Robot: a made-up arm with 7 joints.
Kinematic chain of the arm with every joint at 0, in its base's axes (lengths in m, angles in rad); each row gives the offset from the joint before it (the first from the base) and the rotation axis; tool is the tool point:
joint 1: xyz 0 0 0.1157 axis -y
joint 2: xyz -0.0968 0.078 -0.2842 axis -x
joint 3: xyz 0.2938 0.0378 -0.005 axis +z
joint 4: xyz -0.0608 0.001 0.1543 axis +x
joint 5: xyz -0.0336 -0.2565 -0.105 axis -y
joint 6: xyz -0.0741 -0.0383 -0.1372 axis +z
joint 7: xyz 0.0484 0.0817 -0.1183 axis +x
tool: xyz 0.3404 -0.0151 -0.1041
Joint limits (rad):
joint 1: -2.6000..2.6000
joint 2: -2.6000..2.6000
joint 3: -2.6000..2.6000
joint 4: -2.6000..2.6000
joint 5: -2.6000..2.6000
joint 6: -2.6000..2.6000
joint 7: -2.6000..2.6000
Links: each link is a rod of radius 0.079 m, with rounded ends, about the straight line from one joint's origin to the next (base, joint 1, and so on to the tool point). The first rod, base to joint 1, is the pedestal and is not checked.
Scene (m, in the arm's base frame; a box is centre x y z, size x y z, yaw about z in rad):
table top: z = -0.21
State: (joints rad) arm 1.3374 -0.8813 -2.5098 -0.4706 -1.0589 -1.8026 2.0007
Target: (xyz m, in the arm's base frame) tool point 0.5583 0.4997 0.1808
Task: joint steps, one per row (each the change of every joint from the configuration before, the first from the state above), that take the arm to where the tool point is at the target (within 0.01 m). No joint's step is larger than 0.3 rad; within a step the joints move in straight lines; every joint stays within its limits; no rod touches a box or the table.
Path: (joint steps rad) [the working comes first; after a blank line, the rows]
Joints at the target: 1.9099 -0.4158 -2.1882 0.2093 -0.7026 -0.9628 2.0507
Straight joint move there: clear.

1: 0.1908 0.1552 0.1072 0.2266 0.1188 0.2799 0.0167
2: 0.1909 0.1551 0.1072 0.2267 0.1188 0.2800 0.0166
3: 0.1908 0.1552 0.1072 0.2266 0.1187 0.2799 0.0167

